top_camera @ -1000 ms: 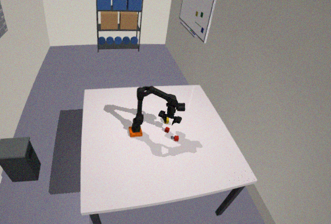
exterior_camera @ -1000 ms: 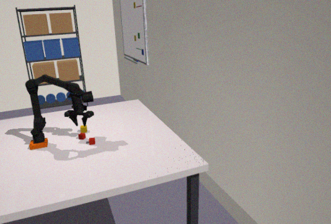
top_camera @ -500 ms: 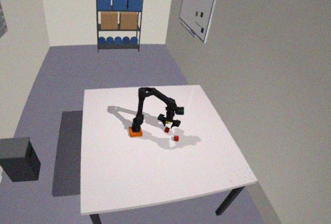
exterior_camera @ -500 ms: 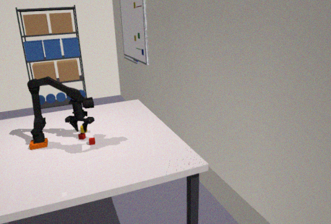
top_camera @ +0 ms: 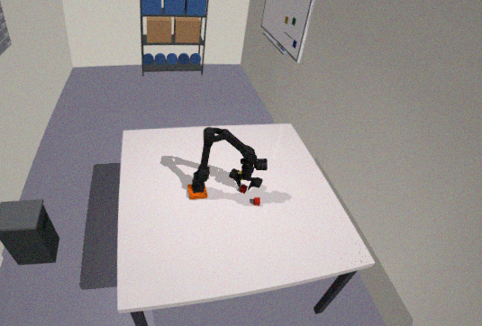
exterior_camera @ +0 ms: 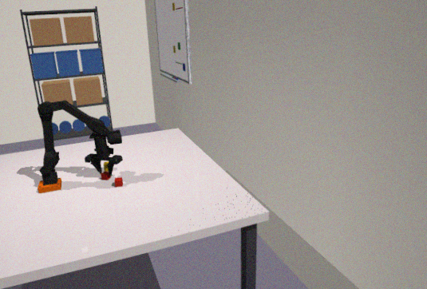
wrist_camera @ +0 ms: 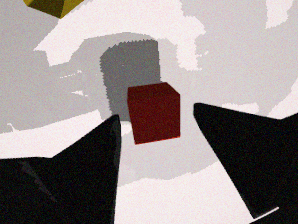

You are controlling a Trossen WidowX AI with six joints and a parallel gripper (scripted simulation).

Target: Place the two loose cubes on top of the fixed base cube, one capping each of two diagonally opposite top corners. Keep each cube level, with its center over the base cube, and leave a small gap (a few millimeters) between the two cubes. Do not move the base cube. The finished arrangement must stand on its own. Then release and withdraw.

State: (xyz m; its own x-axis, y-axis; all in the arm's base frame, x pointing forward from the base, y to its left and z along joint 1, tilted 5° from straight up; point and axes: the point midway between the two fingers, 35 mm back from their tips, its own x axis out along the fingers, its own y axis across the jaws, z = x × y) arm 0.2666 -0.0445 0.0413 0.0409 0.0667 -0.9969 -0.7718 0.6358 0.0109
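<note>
The yellow base cube is 30 mm ahead of my gripper tip and 110 mm to the left of it. From my gripper tip the other things lie so: red cube 10 mm below.
</note>
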